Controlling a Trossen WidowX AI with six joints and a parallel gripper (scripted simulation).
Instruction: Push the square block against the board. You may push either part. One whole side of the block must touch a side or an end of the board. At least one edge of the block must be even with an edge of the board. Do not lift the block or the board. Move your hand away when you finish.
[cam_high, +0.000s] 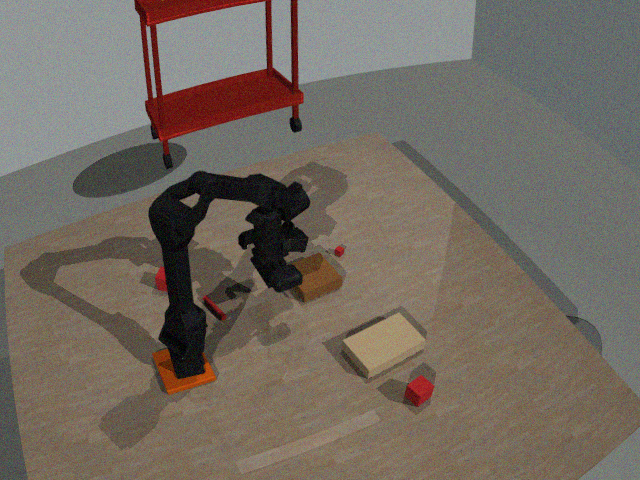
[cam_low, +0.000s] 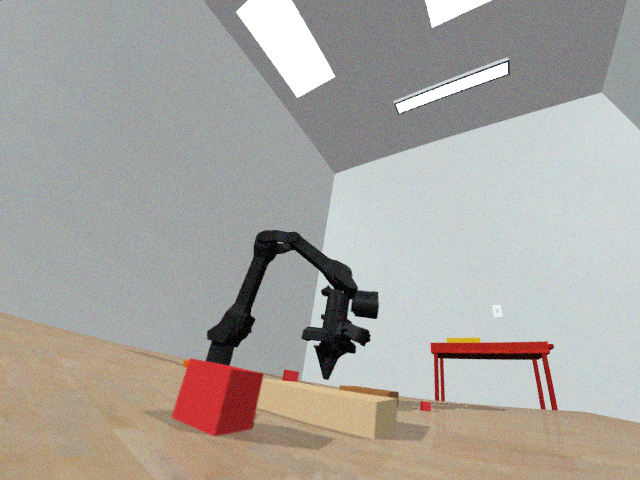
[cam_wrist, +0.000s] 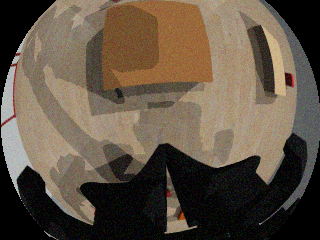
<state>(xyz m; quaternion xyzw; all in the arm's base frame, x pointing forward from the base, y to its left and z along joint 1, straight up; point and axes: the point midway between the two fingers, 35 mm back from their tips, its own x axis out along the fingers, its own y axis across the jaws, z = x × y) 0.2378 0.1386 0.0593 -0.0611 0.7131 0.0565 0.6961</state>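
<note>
My gripper tip is now 20 cm short of the tiny red cube, 8 cm to the right of it and 3 cm above it. From my gripper tip the other things lie so: beige board (17 cm ahead, 23 cm to the right, 2 cm below); red bar (13 cm behind, 1 cm to the left, 3 cm below); brown square block (11 cm ahead, 2 cm to the left, 2 cm below).
</note>
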